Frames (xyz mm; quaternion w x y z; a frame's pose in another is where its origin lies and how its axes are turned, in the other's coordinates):
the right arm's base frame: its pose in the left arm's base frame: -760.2 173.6 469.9 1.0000 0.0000 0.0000 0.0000
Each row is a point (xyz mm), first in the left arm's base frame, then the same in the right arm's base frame.
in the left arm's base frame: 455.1 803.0 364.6
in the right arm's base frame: 1215.3 629.4 -105.3
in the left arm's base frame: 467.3 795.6 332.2
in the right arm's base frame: 1227.5 622.0 -137.7
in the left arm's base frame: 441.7 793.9 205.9
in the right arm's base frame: 1201.9 620.3 -264.0
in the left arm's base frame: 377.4 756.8 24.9
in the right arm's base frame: 1137.6 583.2 -445.0
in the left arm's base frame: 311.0 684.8 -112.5
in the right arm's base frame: 1071.2 511.2 -582.4
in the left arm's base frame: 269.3 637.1 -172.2
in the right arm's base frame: 1029.5 463.5 -642.1
